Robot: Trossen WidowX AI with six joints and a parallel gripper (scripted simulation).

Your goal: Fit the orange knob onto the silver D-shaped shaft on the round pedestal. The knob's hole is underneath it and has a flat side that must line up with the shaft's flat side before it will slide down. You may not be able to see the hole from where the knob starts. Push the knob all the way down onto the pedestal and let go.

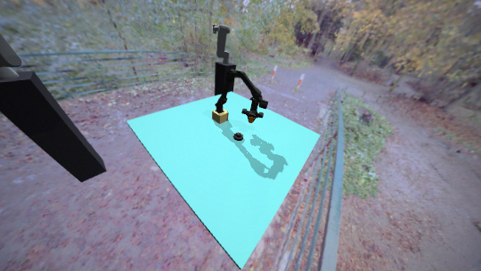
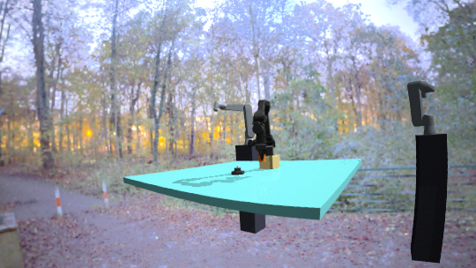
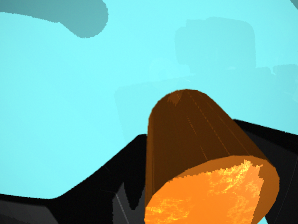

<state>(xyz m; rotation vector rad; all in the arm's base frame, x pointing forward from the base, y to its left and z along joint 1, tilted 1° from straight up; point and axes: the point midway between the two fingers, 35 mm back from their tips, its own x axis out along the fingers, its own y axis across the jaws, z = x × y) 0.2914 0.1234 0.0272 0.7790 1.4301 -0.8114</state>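
The pedestal is 17 cm to the right of my gripper tip, 6 cm below it and 2 cm ahead of it. Also, from my gripper tip: orange knob: 3 cm above.
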